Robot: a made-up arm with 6 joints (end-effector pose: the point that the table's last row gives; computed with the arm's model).
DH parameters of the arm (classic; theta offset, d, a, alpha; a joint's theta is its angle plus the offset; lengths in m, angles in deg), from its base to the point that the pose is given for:
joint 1: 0 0.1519 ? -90
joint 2: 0 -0.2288 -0.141 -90
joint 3: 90 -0.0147 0.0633 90
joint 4: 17.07 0 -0.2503 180
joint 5: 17.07 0.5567 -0.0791 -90
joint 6: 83.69 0 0.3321 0
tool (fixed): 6.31 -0.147 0 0
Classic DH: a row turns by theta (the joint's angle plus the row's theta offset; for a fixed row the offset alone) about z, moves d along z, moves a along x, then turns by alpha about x.
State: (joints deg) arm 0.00 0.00 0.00 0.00 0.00 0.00
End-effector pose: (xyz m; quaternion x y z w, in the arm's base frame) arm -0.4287 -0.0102 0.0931 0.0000 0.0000 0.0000 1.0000
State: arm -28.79 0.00 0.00 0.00 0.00 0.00
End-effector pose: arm -0.3806 0.1975 0.0931 0.0000 0.0000 -0.2486 0.9686
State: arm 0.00 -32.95 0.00 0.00 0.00 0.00
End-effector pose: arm -0.3376 -0.0102 -0.0974 0.0000 -0.2836 0.0000 0.9589
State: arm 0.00 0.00 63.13 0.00 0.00 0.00
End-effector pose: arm -0.1095 0.0721 0.0931 0.0000 0.0000 -0.5235 0.8520
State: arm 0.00 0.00 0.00 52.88 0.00 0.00
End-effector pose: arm -0.4287 -0.0634 0.3470 0.4453 0.0000 0.0000 0.8954
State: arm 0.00 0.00 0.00 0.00 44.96 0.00
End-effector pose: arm -0.4287 -0.1266 0.1060 -0.3824 0.0000 0.0000 0.9240
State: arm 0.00 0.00 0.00 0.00 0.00 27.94
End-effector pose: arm -0.4501 0.1487 0.0931 0.0000 0.0000 0.2414 0.9704
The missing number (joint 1, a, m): -0.0611
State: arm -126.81 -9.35 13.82 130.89 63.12 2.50
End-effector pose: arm 0.0484 0.5476 0.2316 0.1185 -0.5633 -0.7469 0.3330
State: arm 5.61 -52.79 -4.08 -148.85 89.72 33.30
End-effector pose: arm -0.3264 -0.5056 -0.0939 0.7052 -0.3690 0.5305 0.2916
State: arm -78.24 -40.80 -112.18 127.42 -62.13 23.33
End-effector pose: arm -0.2594 -0.1015 0.6091 0.9578 0.0779 0.0017 0.2767
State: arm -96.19 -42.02 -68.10 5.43 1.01 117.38
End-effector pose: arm -0.5610 0.8052 -0.4680 -0.2156 0.2434 0.6682 0.6692
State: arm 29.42 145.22 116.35 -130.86 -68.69 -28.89
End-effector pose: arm -0.0007 0.2071 0.4881 0.9513 -0.1129 -0.0410 0.2839
